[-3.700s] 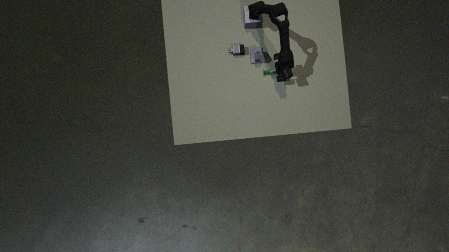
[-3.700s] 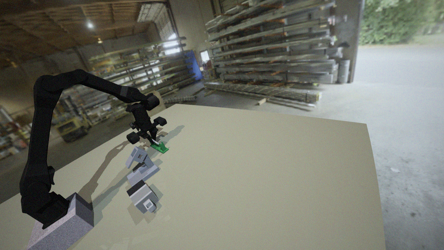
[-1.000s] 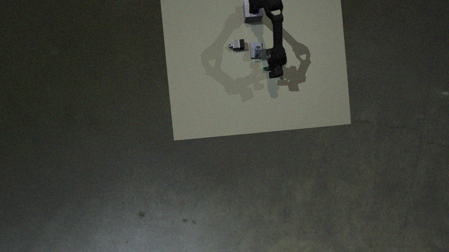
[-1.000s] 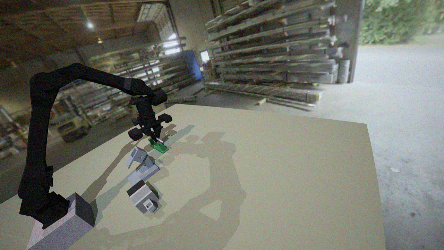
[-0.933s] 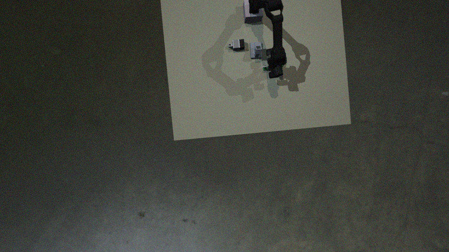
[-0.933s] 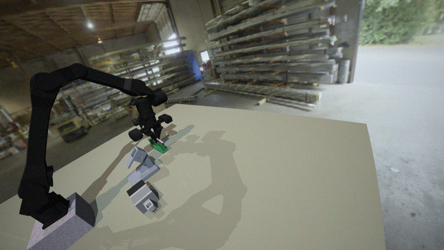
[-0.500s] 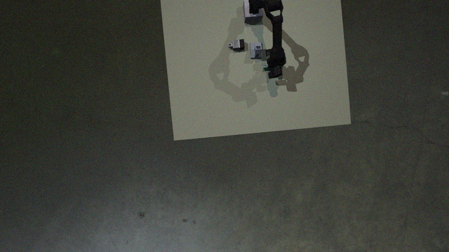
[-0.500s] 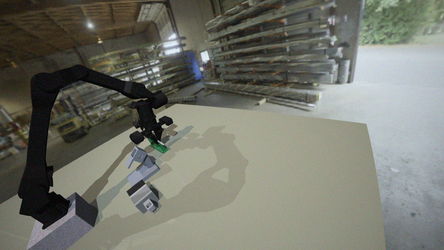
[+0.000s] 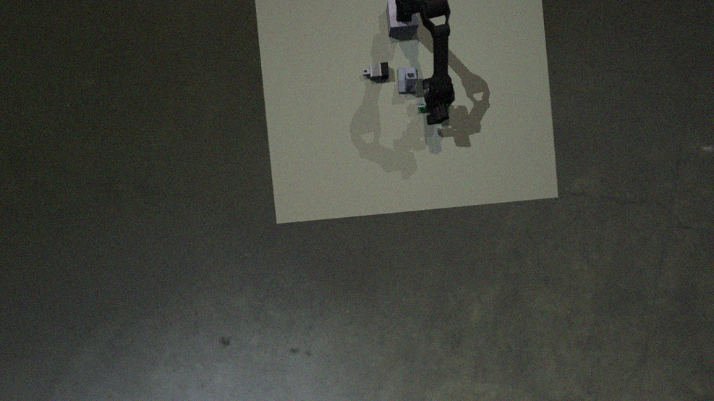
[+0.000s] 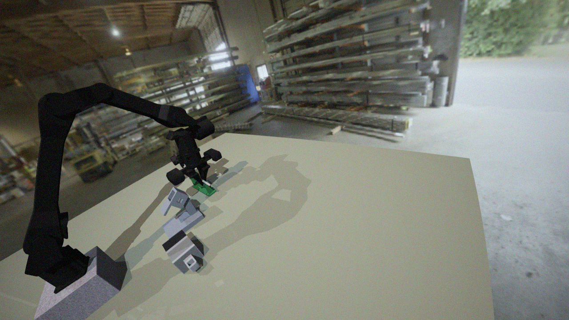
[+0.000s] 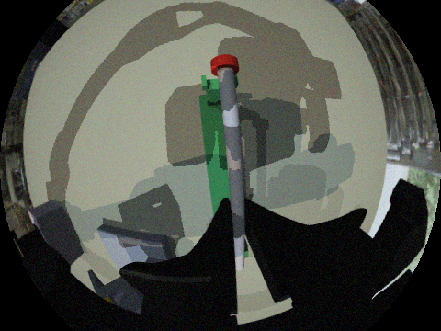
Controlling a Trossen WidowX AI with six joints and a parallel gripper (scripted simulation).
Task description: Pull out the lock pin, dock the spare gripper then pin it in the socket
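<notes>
The green cradle lies 2 cm to the left of my gripper tip. Also, from my gripper tip: mount: 11 cm behind, 10 cm to the right, 2 cm above; dark grey spare gripper: 24 cm to the right, 15 cm behind, 1 cm below.
</notes>
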